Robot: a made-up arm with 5 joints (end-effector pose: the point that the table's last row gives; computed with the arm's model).
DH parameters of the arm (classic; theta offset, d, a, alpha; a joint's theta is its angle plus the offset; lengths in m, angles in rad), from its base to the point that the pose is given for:
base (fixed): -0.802 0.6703 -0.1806 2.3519
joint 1: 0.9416 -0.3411 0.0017 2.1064
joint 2: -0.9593 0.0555 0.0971 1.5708
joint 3: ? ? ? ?
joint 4: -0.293 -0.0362 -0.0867 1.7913
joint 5: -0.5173 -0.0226 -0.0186 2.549
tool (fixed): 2.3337 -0.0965 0 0
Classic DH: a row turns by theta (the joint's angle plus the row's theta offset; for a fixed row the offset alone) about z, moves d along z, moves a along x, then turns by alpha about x.
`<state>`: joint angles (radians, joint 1 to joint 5).
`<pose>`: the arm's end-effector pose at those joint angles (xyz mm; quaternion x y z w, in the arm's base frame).
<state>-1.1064 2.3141 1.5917 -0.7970 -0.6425</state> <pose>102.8 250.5 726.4 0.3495 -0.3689 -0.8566 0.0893</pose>
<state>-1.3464 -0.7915 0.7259 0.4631 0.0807</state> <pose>-54.9 375.0 1070.5 0.5308 -0.3639 0.7556 0.1218</pose>
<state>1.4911 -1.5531 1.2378 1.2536 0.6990</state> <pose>233.3 149.3 844.3 -0.6949 0.0561 -0.2411 0.6751</pose>
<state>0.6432 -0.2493 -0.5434 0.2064 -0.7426</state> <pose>94.3 430.4 917.9 0.6262 0.3858 -0.5876 0.3373</pose>
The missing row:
joint 3: 1.2918 0.0656 -0.0114 -1.2743
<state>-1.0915 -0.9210 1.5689 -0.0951 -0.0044</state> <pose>-13.7 439.8 1075.3 0.6558 -0.1323 0.6792 0.3017</pose>
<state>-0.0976 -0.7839 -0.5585 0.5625 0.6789</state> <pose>1.3 436.1 837.3 0.0052 -0.4404 0.8923 0.0993</pose>
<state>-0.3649 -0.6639 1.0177 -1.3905 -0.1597</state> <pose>38.7 347.1 1027.5 -0.6847 0.5035 -0.5009 0.1636</pose>
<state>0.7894 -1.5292 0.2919 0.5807 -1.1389</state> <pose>188.4 352.6 790.7 0.5807 -0.2694 -0.7550 0.1422</pose>
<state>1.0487 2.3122 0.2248 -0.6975 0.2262</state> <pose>-40.6 264.4 875.6 0.2187 0.7308 -0.1593 0.6267</pose>
